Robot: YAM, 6 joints.
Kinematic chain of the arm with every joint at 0, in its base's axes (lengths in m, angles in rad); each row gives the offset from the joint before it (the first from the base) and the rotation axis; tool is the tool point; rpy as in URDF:
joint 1: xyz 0 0 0.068 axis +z
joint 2: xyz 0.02 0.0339 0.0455 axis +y
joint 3: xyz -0.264 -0.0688 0 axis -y
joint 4: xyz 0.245 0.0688 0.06 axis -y
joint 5: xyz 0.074 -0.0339 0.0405 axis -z
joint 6: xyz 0.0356 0 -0.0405 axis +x
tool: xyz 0 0 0 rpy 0 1.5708 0
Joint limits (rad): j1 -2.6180..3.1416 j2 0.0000..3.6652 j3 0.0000..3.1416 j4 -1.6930..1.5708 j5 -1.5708..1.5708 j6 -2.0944..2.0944
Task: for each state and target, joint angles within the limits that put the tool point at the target. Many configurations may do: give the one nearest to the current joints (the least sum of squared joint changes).
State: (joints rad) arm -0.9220 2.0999 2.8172 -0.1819 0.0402 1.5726
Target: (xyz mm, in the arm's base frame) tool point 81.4 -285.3 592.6
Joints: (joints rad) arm -1.2815 1.6741 2.4153 -0.6787 0.0950 1.5726
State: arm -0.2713 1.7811 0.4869 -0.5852 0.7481 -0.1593
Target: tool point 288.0 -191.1 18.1
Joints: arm -0.5185 2.2384 1.0674 -0.2928 0.7113 -0.1593
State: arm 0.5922 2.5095 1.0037 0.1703 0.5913 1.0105
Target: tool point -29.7 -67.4 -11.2
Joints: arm 0.8676 3.3725 0.2327 0.0355 0.6285 1.0105
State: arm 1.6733 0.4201 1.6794 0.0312 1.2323 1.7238
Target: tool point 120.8 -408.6 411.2
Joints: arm 1.7794 0.0483 1.9783 0.1093 1.2295 1.7238
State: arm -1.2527 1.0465 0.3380 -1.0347 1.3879 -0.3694
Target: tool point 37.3 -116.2 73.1
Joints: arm -0.9867 1.6374 0.3035 -0.6599 1.1834 -0.3694
